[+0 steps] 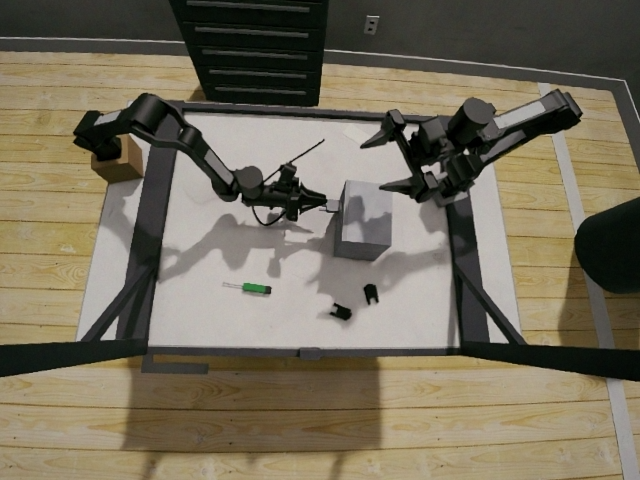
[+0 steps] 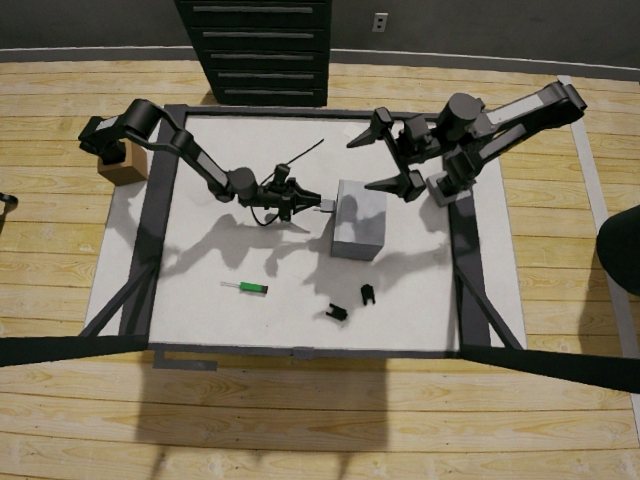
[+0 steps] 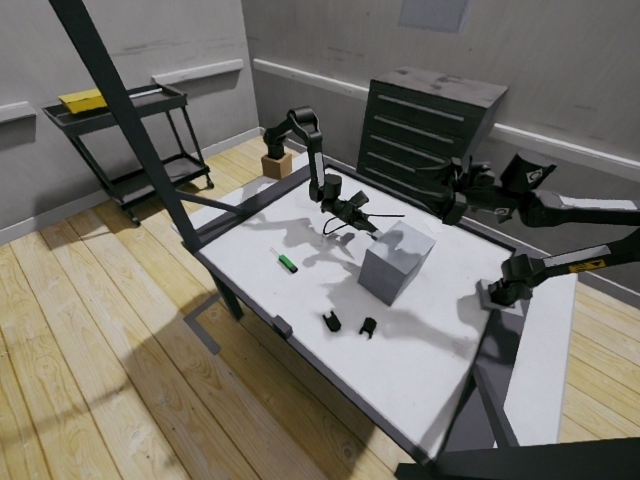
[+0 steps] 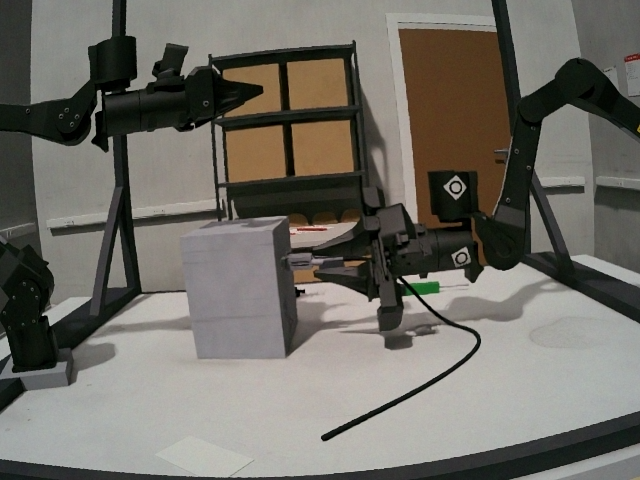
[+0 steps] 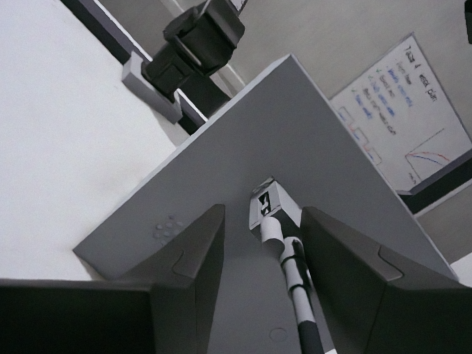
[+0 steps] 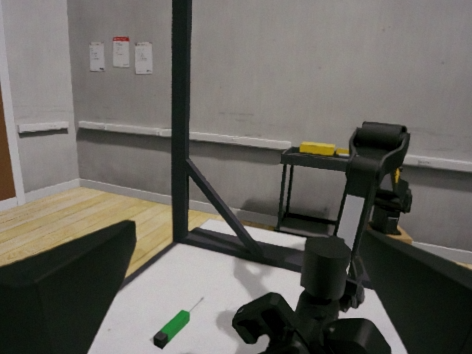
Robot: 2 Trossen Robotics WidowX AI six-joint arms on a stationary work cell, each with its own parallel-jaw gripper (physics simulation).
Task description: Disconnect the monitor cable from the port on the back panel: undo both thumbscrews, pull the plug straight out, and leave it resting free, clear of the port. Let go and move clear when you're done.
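Seen in the pictures: left gripper, fingertip midpoint: (image 1: 326, 199) (image 2: 321, 199) (image 3: 377, 230) (image 4: 312, 262) (image 5: 262, 216); right gripper, fingertip midpoint: (image 1: 369, 167) (image 2: 355, 166) (image 3: 413, 180) (image 4: 253, 95) (image 6: 250, 236); left arm's base, origin of the base link: (image 1: 109, 149) (image 2: 114, 153) (image 3: 276, 155) (image 6: 384, 228); right arm's base, origin of the base link: (image 1: 447, 187) (image 2: 449, 185) (image 3: 501, 296) (image 4: 36, 362) (image 5: 157, 82).
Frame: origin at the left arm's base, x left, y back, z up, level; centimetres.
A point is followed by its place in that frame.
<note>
The grey box (image 1: 368, 227) {x -38.7, y -62.3, z 7.3 cm} (image 2: 360, 227) {x -38.7, y -62.1, z 7.3 cm} (image 3: 379, 273) {x -42.2, y -60.4, z 1.4 cm} (image 4: 235, 299) {x -27.0, y -65.4, z -0.9 cm} (image 5: 280, 120) stands on the table. The light grey plug (image 1: 332, 205) {x -29.8, y -56.0, z 3.1 cm} (image 2: 327, 205) {x -29.9, y -56.2, z 3.1 cm} (image 4: 299, 259) {x -28.2, y -56.6, z 2.9 cm} (image 5: 284, 200) {x -28.6, y -56.4, z 3.1 cm} sits at its panel; a thumbscrew (image 5: 271, 231) {x -27.5, y -54.2, z 2.5 cm} shows beside the cable end. The black cable (image 4: 478, 338) {x -17.5, y -36.5, z -8.5 cm} (image 5: 311, 340) {x -27.6, y -50.4, z 2.5 cm} trails down to the table. My left gripper (image 1: 325, 199) {x -27.5, y -55.1, z 2.4 cm} (image 2: 320, 200) {x -27.5, y -55.1, z 2.4 cm} (image 4: 307, 264) {x -27.5, y -55.1, z 2.4 cm} (image 5: 262, 216) {x -27.5, y -55.1, z 2.4 cm} is partly open around the plug's rear, its fingers turned at a slant; one finger is close to the plug. My right gripper (image 1: 371, 166) {x -31.8, y -60.3, z 24.8 cm} (image 2: 357, 165) {x -31.8, y -60.3, z 24.8 cm} (image 4: 262, 89) {x -31.8, y -60.3, z 24.8 cm} (image 6: 250, 236) {x -31.8, y -60.3, z 24.8 cm} is wide open and empty, high above the box.
A green screwdriver (image 1: 254, 288) {x -44.9, y -31.9, z -7.2 cm} (image 2: 251, 287) {x -44.9, y -32.0, z -7.2 cm} (image 3: 286, 262) {x -45.2, y -32.2, z -7.2 cm} (image 6: 175, 325) {x -44.3, y -32.8, z -7.2 cm} lies on the table. Two small black clips (image 1: 371, 293) {x -53.2, y -62.6, z -7.4 cm} (image 1: 341, 311) {x -56.0, y -53.3, z -7.4 cm} lie in front of the box. A flat pale sheet (image 4: 204, 456) {x -2.7, y -72.2, z -8.9 cm} lies near the table edge. Dark frame posts (image 6: 181, 125) {x -52.7, y -2.5, z 22.9 cm} stand at the table's sides.
</note>
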